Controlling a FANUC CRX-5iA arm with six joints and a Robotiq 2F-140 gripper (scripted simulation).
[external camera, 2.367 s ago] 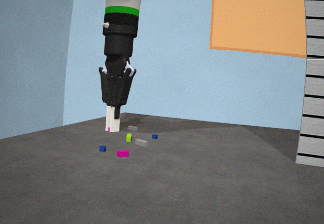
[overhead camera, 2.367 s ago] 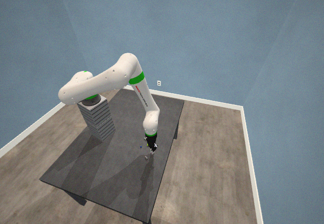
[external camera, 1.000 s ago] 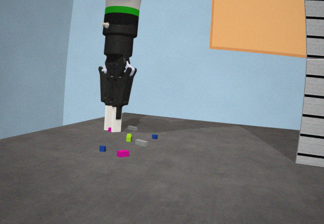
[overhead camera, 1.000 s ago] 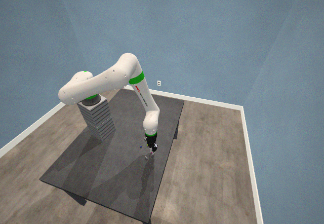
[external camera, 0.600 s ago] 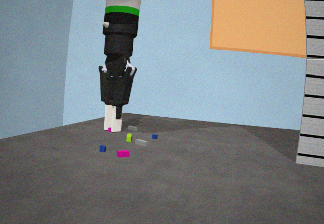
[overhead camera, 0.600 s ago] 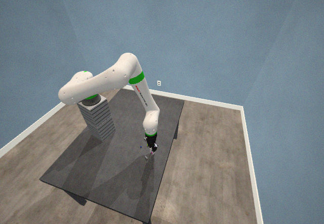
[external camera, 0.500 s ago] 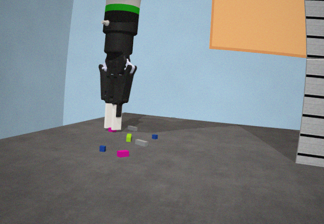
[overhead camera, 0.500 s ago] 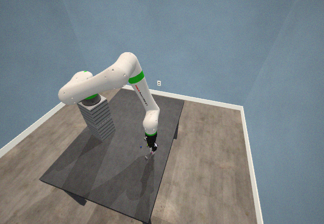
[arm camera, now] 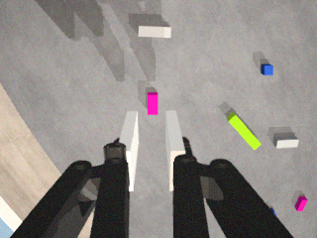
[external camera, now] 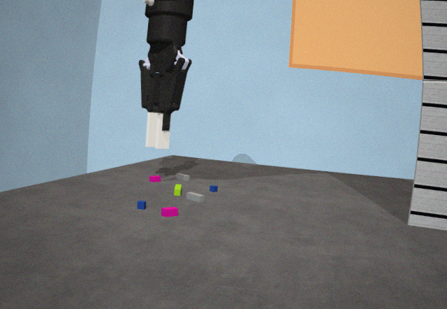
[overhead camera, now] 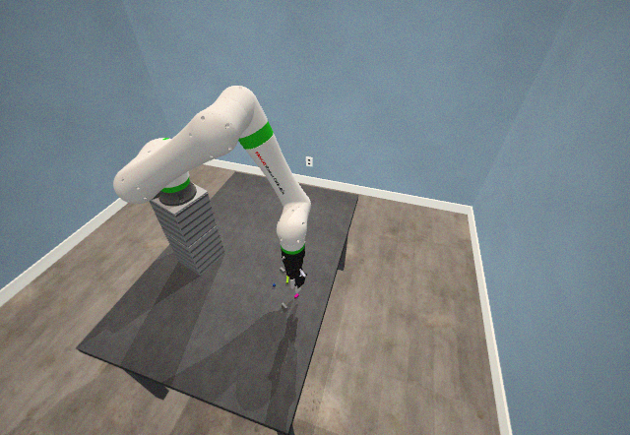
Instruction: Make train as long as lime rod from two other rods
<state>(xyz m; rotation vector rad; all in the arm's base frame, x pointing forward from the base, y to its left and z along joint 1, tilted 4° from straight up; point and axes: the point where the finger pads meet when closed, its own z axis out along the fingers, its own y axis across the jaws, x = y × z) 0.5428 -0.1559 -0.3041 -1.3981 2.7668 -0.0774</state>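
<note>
My hand is 9 cm to the right of the lime rod, 9 cm above it and 6 cm past it.
</note>
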